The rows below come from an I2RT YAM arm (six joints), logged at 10 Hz.
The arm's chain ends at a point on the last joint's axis. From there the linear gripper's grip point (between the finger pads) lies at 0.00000 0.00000 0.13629 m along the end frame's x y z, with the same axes.
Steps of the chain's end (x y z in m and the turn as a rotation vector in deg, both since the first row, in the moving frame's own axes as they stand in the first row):
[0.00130, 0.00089, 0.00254, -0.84, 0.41, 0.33]
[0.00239, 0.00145, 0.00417, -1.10, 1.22, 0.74]
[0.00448, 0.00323, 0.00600, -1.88, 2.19, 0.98]
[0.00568, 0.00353, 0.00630, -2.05, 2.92, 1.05]
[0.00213, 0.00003, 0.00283, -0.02, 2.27, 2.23]
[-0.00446, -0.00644, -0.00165, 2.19, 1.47, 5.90]
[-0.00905, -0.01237, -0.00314, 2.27, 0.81, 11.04]
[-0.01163, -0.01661, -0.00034, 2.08, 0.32, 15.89]
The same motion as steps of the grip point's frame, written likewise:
[0.00227, 0.00289, 0.00252, -0.84, 0.41, 0.33]
[0.00527, 0.00408, 0.00411, -1.10, 1.22, 0.74]
[0.00965, 0.00774, 0.00583, -1.88, 2.19, 0.98]
[0.01258, 0.00847, 0.00604, -2.05, 2.92, 1.05]
[0.00753, 0.00018, 0.00272, -0.02, 2.27, 2.23]
[-0.00070, -0.01146, -0.00179, 2.19, 1.47, 5.90]
[-0.00662, -0.01755, -0.00326, 2.27, 0.81, 11.04]
[-0.01020, -0.02139, -0.00043, 2.08, 0.32, 15.89]

